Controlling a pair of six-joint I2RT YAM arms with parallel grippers.
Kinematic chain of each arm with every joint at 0, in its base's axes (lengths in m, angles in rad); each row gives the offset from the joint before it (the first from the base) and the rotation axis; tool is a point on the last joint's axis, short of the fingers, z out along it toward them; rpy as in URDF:
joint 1: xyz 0 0 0.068 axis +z
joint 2: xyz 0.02 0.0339 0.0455 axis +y
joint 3: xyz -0.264 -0.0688 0 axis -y
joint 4: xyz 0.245 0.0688 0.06 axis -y
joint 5: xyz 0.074 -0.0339 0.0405 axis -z
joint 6: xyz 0.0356 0 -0.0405 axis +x
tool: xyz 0 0 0 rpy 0 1.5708 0
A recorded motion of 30 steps. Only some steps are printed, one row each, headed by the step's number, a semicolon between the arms.
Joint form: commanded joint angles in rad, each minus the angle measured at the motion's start. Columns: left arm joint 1, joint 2, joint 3, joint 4, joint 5, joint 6; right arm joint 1, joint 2, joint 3, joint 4, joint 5, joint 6.
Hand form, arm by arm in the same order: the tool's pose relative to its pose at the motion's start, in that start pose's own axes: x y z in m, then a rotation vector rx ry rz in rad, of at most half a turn. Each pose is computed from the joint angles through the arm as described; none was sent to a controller.
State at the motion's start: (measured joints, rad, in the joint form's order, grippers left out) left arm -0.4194 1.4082 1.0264 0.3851 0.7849 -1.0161; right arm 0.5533 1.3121 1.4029 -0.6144 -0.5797 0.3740
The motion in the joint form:
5: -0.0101 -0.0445 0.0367 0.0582 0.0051 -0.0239; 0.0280 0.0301 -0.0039 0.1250 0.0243 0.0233
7: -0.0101 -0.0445 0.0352 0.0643 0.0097 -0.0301; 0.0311 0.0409 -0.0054 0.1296 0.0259 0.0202
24: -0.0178 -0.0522 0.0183 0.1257 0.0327 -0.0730; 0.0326 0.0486 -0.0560 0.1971 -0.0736 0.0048
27: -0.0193 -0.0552 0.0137 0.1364 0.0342 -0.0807; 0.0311 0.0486 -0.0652 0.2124 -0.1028 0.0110
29: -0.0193 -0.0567 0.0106 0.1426 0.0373 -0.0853; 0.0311 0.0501 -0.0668 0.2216 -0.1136 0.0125
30: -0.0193 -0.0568 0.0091 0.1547 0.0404 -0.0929; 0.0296 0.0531 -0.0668 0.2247 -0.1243 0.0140
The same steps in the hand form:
5: -0.0084 -0.0325 -0.0053 0.0925 -0.0381 0.0744; -0.0083 0.0032 0.0138 -0.0268 -0.0644 -0.0365
7: -0.0082 -0.0326 -0.0054 0.0976 -0.0354 0.0717; -0.0079 0.0014 0.0180 -0.0250 -0.0573 -0.0367
24: -0.0053 -0.0371 -0.0060 0.1446 -0.0245 0.0668; -0.0010 -0.0039 0.0280 -0.1199 -0.0245 -0.0609
27: -0.0046 -0.0379 -0.0064 0.1517 -0.0245 0.0656; 0.0000 -0.0044 0.0289 -0.1475 -0.0179 -0.0587
29: -0.0041 -0.0381 -0.0068 0.1558 -0.0230 0.0645; -0.0002 -0.0044 0.0295 -0.1593 -0.0180 -0.0612
30: -0.0042 -0.0388 -0.0070 0.1637 -0.0232 0.0648; -0.0004 -0.0049 0.0302 -0.1680 -0.0145 -0.0596

